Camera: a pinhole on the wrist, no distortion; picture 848 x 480 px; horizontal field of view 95.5 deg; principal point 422.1 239.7 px. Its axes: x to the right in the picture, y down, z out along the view. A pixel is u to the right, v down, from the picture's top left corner.
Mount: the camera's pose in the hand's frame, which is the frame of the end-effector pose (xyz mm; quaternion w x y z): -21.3 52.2 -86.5 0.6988 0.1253 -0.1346 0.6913
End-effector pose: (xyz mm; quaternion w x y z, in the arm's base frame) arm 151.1 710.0 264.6 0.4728 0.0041 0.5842 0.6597
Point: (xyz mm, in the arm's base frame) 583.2 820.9 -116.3
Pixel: 64 183
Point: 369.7 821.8 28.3
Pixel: 129 115
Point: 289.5 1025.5 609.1
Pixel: 738 278
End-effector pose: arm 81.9 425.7 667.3 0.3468 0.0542 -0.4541 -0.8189
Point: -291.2 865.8 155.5
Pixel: outside the picture
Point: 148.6 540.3 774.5
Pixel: 629 396
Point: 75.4 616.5 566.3
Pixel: 205 425
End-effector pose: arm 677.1 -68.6 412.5 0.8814 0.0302 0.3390 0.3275
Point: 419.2 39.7 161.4
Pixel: behind the camera
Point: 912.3 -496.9 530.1
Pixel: 80 392
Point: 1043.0 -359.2 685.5
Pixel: 285 303
